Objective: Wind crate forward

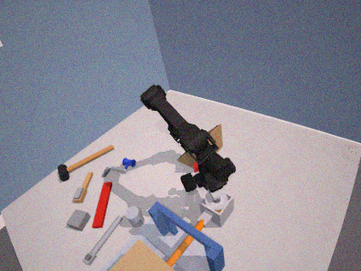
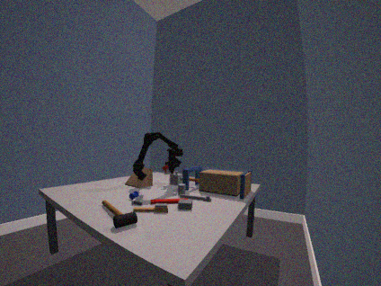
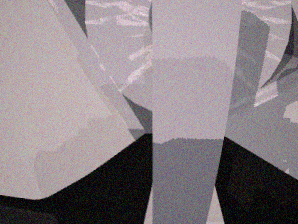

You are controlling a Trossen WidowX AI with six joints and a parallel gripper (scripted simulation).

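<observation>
Now: the grey winch 1 cm ahead of my gripper tip, 4 cm to the left of it and 6 cm below it. Also, from my gripper tip: winch handle: 1 cm behind, 2 cm to the right, 2 cm above; then red knob: 2 cm behind, 5 cm to the right, 4 cm above; then blue steel frame: 18 cm ahead, 7 cm to the left, 1 cm above.
</observation>
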